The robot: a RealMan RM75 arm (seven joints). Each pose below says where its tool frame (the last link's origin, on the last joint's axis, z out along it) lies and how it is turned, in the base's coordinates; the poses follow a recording.
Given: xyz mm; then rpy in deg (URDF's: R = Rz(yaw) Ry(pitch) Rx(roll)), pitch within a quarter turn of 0, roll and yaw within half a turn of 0.
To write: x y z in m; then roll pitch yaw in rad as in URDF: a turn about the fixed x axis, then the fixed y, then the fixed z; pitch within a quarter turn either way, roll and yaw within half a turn. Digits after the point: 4 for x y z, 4 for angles.
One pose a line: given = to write
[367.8, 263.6, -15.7, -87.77, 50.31, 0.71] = [0.3678, 0.2636, -0.0157, -1.5319, 0.8781, 0.0124]
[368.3, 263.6, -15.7, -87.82, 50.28, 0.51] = [0.3683, 0.2636, -0.0157, -1.5327, 0.8776, 0.0089]
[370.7, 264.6, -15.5, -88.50, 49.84, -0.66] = [0.3707, 0.2646, -0.0155, -1.5446, 0.8699, -0.0115]
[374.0, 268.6, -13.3, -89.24, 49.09, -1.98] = [0.3740, 0.2686, -0.0133, -1.5575, 0.8568, -0.0346]
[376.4, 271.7, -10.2, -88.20, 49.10, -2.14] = [0.3764, 0.2717, -0.0102, -1.5394, 0.8570, -0.0374]
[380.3, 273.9, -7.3, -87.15, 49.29, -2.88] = [0.3803, 0.2739, -0.0073, -1.5211, 0.8603, -0.0503]
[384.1, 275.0, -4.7, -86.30, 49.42, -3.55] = [0.3841, 0.2750, -0.0047, -1.5062, 0.8625, -0.0620]
